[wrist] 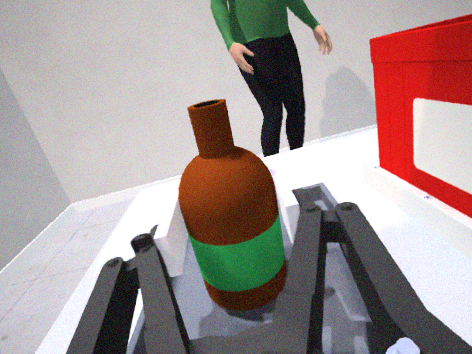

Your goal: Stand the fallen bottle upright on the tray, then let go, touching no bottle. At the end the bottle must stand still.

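Note:
My gripper (pixel 228 194) in sight. Brown bottle (pixel 226 194) too.

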